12 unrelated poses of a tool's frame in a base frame.
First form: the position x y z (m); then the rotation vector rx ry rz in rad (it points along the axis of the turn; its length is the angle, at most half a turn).
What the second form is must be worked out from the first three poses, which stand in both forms.
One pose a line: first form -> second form
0.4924, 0.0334, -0.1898, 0.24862, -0.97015, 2.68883 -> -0.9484, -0.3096, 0.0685, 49.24; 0.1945, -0.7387, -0.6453, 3.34; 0.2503, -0.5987, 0.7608, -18.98; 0, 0, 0, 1
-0.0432, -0.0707, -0.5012, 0.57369, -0.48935, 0.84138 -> 0.5746, -0.7995, -0.1749, -4.32; 0.5474, 0.5343, -0.6441, -7.07; 0.6084, 0.2743, 0.7447, -50.12; 0, 0, 0, 1
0.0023, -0.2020, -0.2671, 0.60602, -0.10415, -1.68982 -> -0.0863, 0.8916, -0.4445, 0.23; -0.9394, -0.2214, -0.2616, -20.20; -0.3317, 0.3950, 0.8567, -26.71; 0, 0, 0, 1
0.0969, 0.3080, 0.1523, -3.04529, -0.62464, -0.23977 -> 0.9079, 0.3931, 0.1455, 9.69; 0.3895, -0.9195, 0.0539, 30.80; 0.1549, 0.0077, -0.9879, 15.23; 0, 0, 0, 1
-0.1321, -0.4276, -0.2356, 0.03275, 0.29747, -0.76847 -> 0.6793, 0.6889, 0.2530, -13.21; -0.6797, 0.7206, -0.1371, -42.76; -0.2768, -0.0788, 0.9577, -23.56; 0, 0, 0, 1
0.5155, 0.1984, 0.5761, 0.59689, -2.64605, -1.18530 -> -0.9029, -0.2853, -0.3214, 51.55; -0.4298, 0.6013, 0.6736, 19.84; 0.0011, 0.7463, -0.6656, 57.61; 0, 0, 0, 1
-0.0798, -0.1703, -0.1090, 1.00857, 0.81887, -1.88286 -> -0.3349, 0.8821, -0.3314, -7.98; -0.3590, -0.4446, -0.8206, -17.03; -0.8712, -0.1558, 0.4656, -10.90; 0, 0, 0, 1
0.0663, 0.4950, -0.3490, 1.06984, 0.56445, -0.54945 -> 0.7328, 0.6616, 0.1593, 6.63; -0.1414, 0.3771, -0.9153, 49.50; -0.6656, 0.6482, 0.3699, -34.90; 0, 0, 0, 1
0.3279, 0.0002, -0.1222, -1.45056, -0.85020, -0.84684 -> 0.4691, 0.8829, 0.0231, 32.79; 0.0266, -0.0402, 0.9988, 0.02; 0.8828, -0.4679, -0.0423, -12.22; 0, 0, 0, 1
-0.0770, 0.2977, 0.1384, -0.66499, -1.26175, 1.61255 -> -0.4018, -0.3452, -0.8482, -7.70; 0.9063, -0.0174, -0.4223, 29.77; 0.1310, -0.9384, 0.3198, 13.84; 0, 0, 0, 1
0.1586, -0.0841, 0.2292, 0.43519, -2.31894, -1.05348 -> -0.7961, -0.0636, -0.6019, 15.86; -0.4952, 0.6403, 0.5872, -8.41; 0.3480, 0.7655, -0.5412, 22.92; 0, 0, 0, 1
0.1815, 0.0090, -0.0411, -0.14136, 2.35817, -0.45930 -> -0.7359, 0.0277, 0.6766, 18.15; -0.2282, 0.9305, -0.2863, 0.90; -0.6375, -0.3651, -0.6784, -4.11; 0, 0, 0, 1
